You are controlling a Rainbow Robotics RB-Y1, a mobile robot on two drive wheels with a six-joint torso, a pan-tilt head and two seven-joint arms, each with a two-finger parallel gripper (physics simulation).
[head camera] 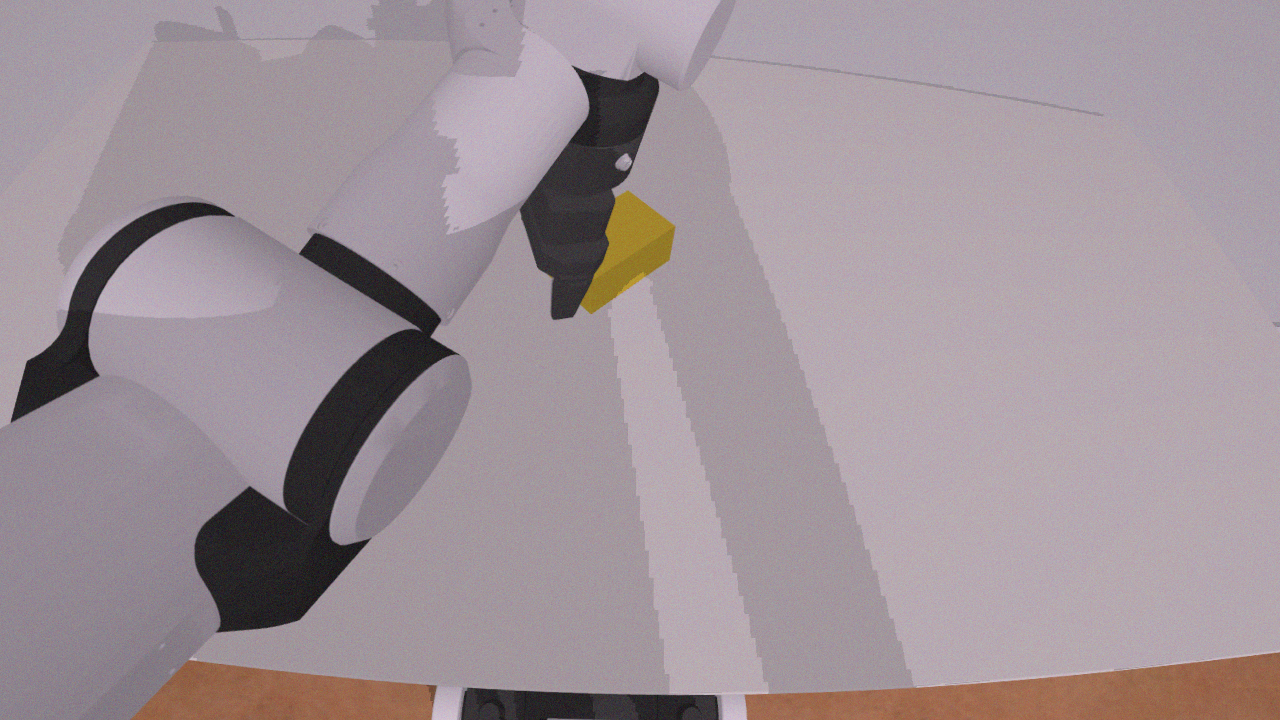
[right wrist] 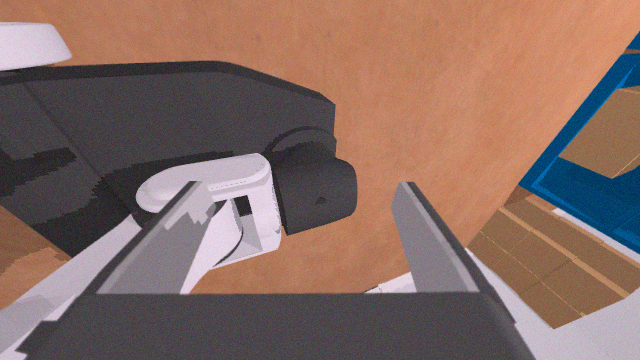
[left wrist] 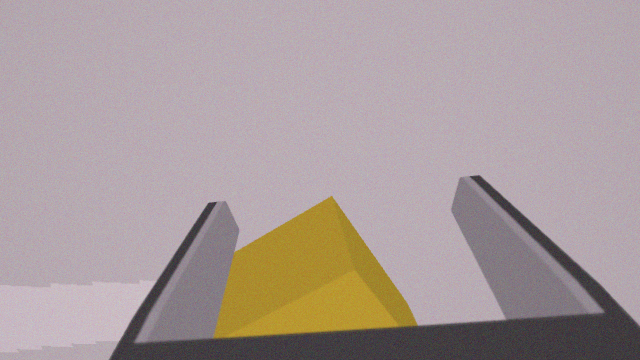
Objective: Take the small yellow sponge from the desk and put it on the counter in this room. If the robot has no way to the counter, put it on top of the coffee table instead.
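Pixels of known places: left gripper, fingertip midpoint: (head camera: 546, 266) (left wrist: 340, 205); right gripper, fingertip midpoint: (right wrist: 303, 194); robot's base at its link origin: (head camera: 591, 712).
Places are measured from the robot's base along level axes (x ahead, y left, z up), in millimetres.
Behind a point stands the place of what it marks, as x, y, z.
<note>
The yellow sponge (head camera: 637, 234) @(395, -22, 996) (left wrist: 300, 280) @(368, 45, 989) is a block on the pale desk top (head camera: 1029, 402) @(267, -391, 951). In the head camera it lies right beside and partly behind my left gripper (head camera: 563, 313), which hides part of it. In the left wrist view the left gripper (left wrist: 342, 197) @(385, 59, 959) is open. The sponge shows turned at an angle between its fingers, nearer the picture's left finger, with a gap to the other finger. My right gripper (right wrist: 303, 194) @(-372, -225, 518) is open with no object between its fingers, over the floor beside the robot's base. The counter and the coffee table do not show.
My left arm (head camera: 358, 358) @(131, 77, 1201) reaches across the left of the head camera view. The desk's near edge curves along the bottom, above an orange-brown floor (right wrist: 425, 75) @(-976, -155, 1). In the right wrist view the robot's dark base (right wrist: 200, 110) @(-278, -163, 169) is at left, and a blue-framed object (right wrist: 575, 200) @(-2462, 676, 293) is at right.
</note>
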